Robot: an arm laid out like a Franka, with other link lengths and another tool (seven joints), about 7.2 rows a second.
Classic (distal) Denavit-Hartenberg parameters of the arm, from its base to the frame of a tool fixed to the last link. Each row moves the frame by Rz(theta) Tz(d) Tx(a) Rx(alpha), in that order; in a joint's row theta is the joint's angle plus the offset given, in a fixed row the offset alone. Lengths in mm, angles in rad.
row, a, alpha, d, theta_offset
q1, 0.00, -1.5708, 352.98, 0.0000
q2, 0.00, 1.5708, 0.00, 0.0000
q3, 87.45, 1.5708, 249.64, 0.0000
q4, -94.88, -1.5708, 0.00, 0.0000
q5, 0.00, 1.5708, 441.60, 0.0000
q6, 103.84, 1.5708, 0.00, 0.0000
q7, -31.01, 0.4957, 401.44, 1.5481
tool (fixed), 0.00, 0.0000, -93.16, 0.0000
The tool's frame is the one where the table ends.
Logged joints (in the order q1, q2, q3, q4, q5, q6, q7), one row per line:
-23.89 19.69 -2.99 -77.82 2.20 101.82 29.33
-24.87 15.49 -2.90 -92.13 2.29 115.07 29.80
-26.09 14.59 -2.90 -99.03 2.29 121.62 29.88
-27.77 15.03 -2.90 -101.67 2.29 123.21 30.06
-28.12 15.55 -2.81 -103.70 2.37 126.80 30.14
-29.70 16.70 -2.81 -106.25 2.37 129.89 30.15
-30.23 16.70 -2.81 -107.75 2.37 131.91 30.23
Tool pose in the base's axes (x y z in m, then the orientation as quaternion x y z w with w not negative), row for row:
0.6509 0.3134 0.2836 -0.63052 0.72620 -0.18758 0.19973
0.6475 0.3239 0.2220 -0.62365 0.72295 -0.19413 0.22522
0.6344 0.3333 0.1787 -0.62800 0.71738 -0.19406 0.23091
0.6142 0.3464 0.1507 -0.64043 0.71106 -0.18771 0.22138
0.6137 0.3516 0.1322 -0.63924 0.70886 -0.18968 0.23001
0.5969 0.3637 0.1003 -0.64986 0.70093 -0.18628 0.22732
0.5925 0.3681 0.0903 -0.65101 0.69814 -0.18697 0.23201
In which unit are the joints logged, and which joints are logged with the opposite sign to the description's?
The joints are logged in degrees. Opposite sign: q1.
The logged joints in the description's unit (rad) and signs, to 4 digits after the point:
0.4170 0.3437 -0.0522 -1.3582 0.0384 1.7771 0.5119
0.4341 0.2704 -0.0506 -1.6080 0.0400 2.0084 0.5201
0.4554 0.2546 -0.0506 -1.7284 0.0400 2.1227 0.5215
0.4847 0.2623 -0.0506 -1.7745 0.0400 2.1504 0.5246
0.4908 0.2714 -0.0490 -1.8099 0.0414 2.2131 0.5260
0.5184 0.2915 -0.0490 -1.8544 0.0414 2.2670 0.5262
0.5276 0.2915 -0.0490 -1.8806 0.0414 2.3023 0.5276

